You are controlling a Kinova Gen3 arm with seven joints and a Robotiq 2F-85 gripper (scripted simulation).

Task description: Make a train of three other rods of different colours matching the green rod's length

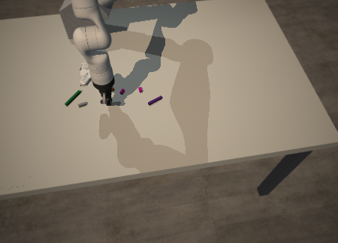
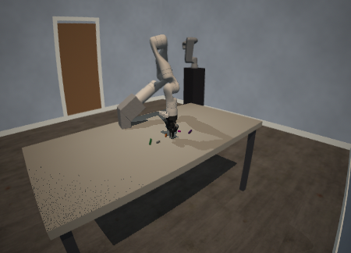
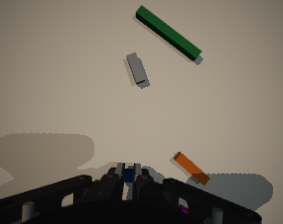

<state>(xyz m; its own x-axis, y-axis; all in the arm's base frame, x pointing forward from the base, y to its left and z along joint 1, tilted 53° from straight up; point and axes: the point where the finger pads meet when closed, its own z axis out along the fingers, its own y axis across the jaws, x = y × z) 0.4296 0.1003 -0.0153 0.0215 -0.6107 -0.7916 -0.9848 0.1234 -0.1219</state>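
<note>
Now: the blue rod 20 mm below my hand. Also, from my hand: orange rod: 60 mm behind, 30 mm below, 10 mm to the right; grey rod: 110 mm to the right, 30 mm below; green rod: 150 mm to the right, 30 mm below, 30 mm behind.
</note>
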